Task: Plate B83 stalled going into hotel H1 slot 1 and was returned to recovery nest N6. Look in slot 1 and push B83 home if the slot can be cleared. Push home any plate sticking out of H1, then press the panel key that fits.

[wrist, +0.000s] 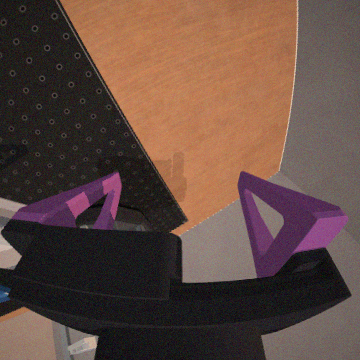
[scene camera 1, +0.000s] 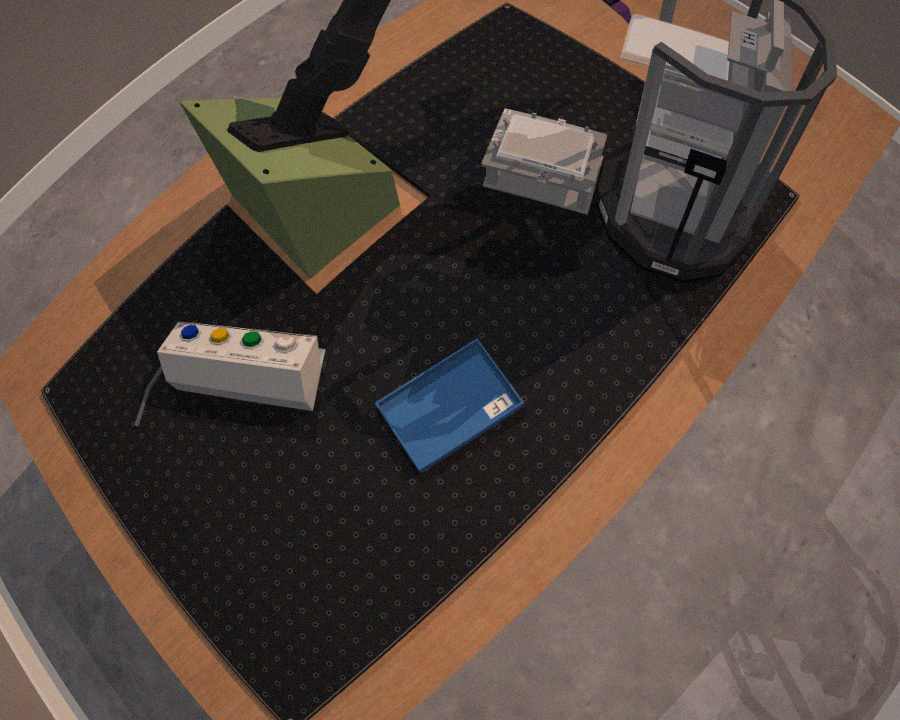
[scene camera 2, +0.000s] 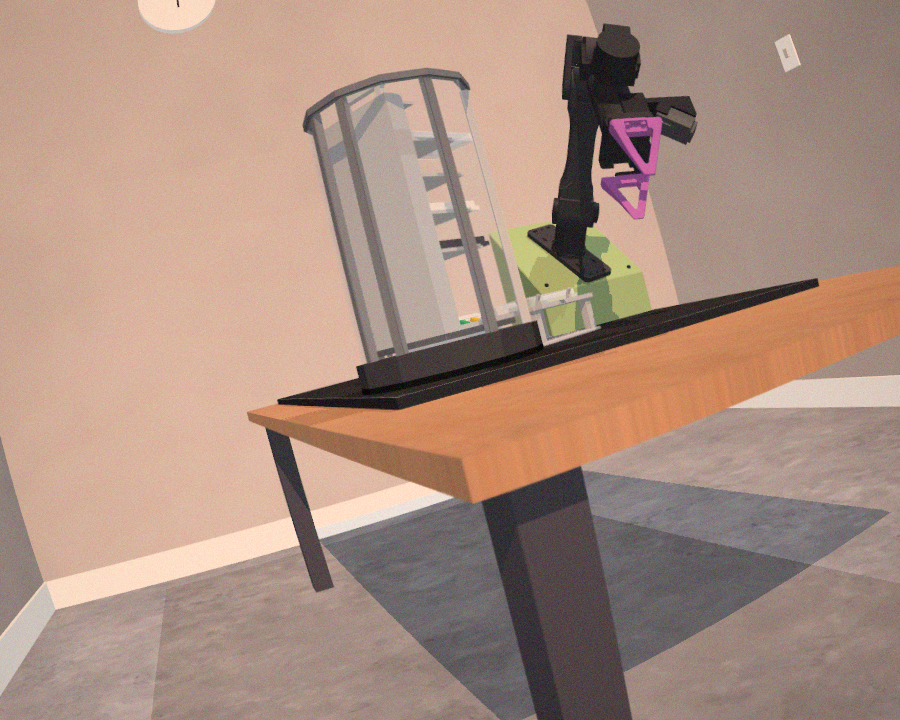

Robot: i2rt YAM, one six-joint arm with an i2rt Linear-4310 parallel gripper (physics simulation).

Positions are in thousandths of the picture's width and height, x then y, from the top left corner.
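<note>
A grey slotted plate rack (scene camera 2: 478, 388), (scene camera 1: 785, 215) is present, together with a blue plate-like card (scene camera 1: 508, 556) and a white button box (scene camera 1: 315, 513). The gripper (scene camera 2: 716, 274), (wrist: 499, 493) is open and holds nothing.
</note>
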